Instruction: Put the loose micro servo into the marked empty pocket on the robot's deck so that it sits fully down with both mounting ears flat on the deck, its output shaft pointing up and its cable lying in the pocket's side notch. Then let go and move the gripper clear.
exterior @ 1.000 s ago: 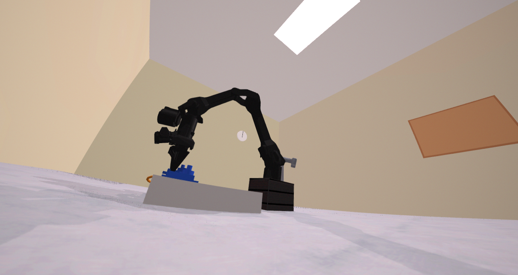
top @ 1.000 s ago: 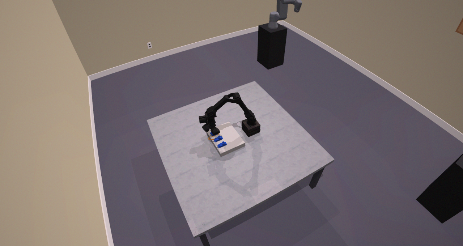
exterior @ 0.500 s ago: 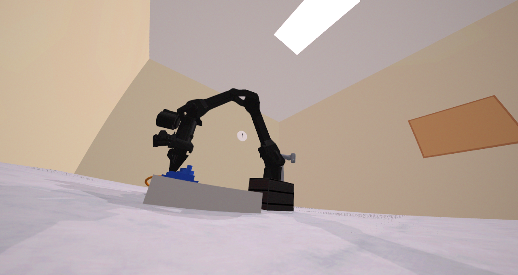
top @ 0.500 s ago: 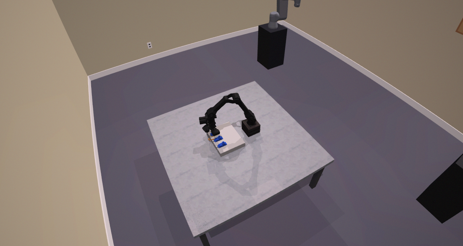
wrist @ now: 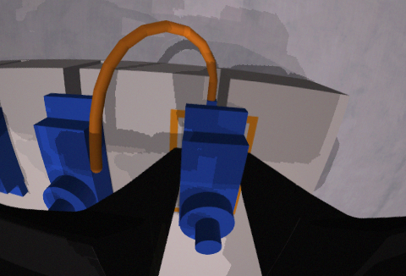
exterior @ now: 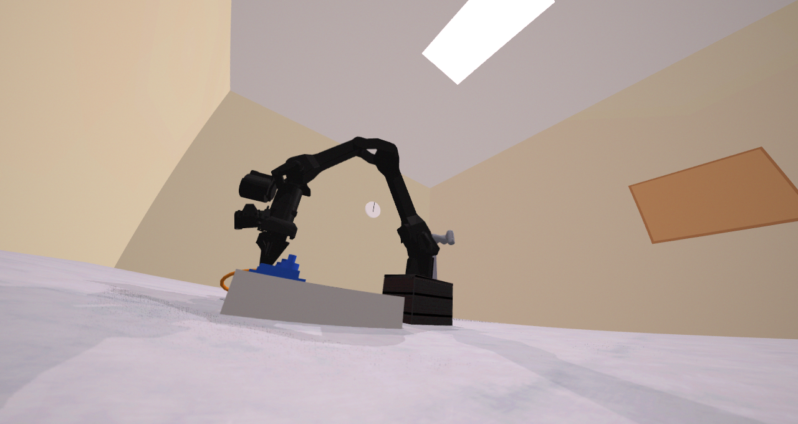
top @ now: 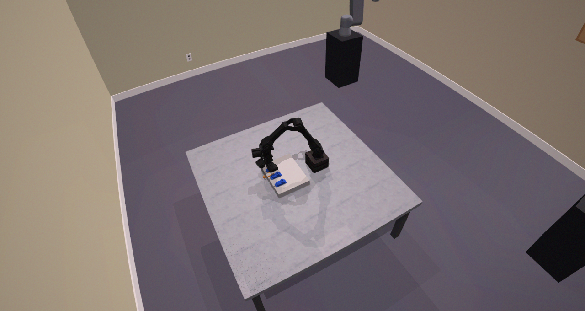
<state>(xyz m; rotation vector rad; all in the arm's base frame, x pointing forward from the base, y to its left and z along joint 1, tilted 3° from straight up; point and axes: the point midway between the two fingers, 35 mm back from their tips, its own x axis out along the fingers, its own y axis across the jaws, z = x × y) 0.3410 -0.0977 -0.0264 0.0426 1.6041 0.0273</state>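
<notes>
The white deck lies 120 mm behind my gripper tip, 80 mm to the left of it and 30 mm below it.
</notes>
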